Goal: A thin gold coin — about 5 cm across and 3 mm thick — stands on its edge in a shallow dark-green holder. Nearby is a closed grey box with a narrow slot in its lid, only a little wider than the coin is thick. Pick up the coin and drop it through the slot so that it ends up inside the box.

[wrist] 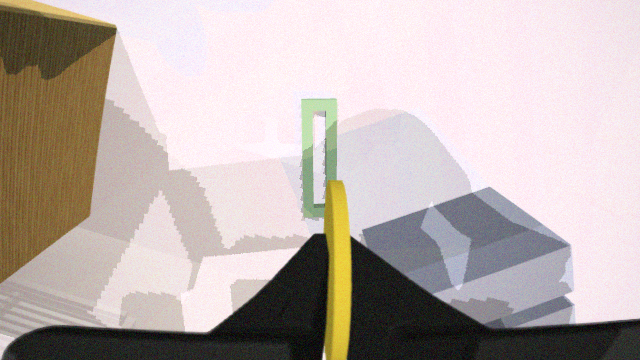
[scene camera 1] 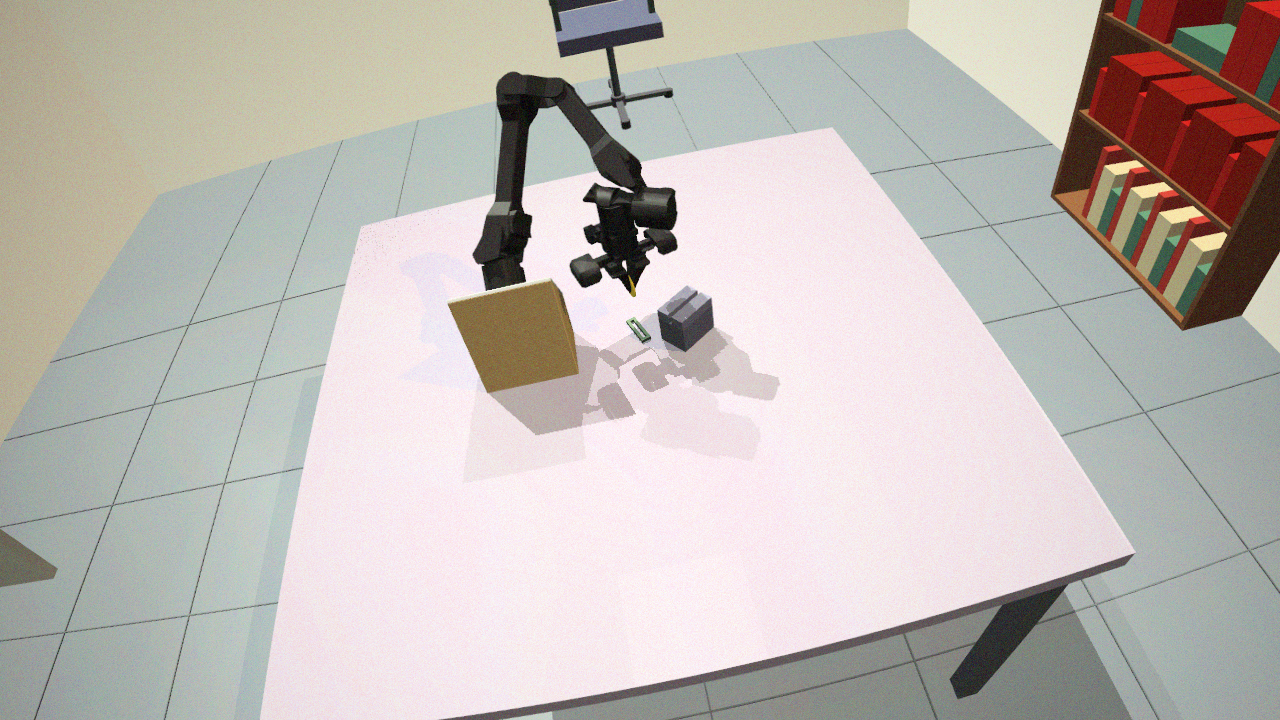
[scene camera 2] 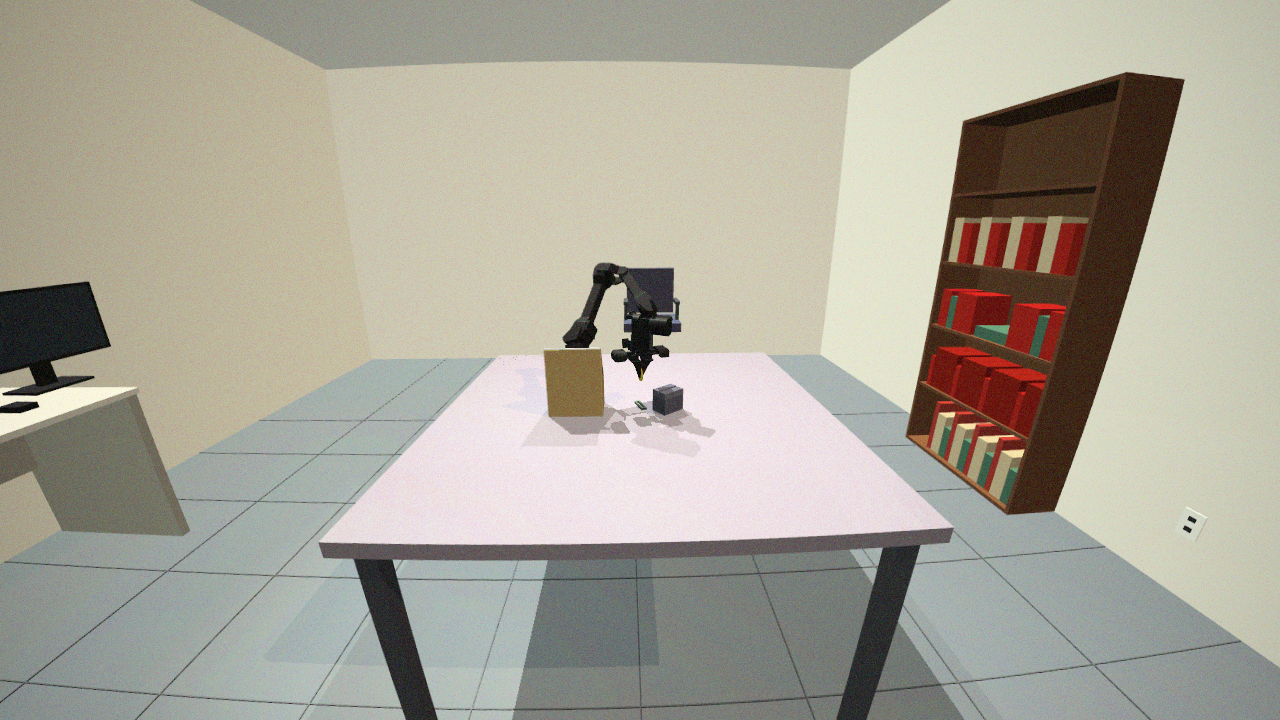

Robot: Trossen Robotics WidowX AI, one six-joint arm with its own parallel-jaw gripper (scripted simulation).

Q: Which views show my gripper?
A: The wrist view, scene camera 1 and scene camera 2: all of them.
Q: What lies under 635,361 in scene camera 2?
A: My gripper.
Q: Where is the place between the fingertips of my gripper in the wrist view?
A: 330,247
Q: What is my gripper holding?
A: A gold coin.
